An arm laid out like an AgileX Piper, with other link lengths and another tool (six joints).
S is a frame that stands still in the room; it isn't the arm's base.
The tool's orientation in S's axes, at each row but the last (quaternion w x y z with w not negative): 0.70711, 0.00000, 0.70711, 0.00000; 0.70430, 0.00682, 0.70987, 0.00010; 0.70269, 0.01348, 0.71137, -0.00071; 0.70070, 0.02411, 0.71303, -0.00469; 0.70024, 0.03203, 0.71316, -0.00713; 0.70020, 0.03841, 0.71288, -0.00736
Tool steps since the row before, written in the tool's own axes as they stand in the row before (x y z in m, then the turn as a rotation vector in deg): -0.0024, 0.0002, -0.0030, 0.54, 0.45, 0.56; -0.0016, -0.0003, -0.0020, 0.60, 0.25, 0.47; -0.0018, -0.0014, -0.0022, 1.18, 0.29, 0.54; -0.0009, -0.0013, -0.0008, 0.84, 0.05, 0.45; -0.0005, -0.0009, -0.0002, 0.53, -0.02, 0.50; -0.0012, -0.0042, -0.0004, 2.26, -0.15, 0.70
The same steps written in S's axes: -0.0030, 0.0002, 0.0024, 0.56, 0.45, -0.54; -0.0020, -0.0003, 0.0016, 0.47, 0.25, -0.60; -0.0022, -0.0014, 0.0018, 0.53, 0.30, -1.18; -0.0008, -0.0013, 0.0009, 0.44, 0.06, -0.85; -0.0002, -0.0009, 0.0005, 0.49, -0.03, -0.54; -0.0007, -0.0042, 0.0010, 0.65, -0.09, -2.28
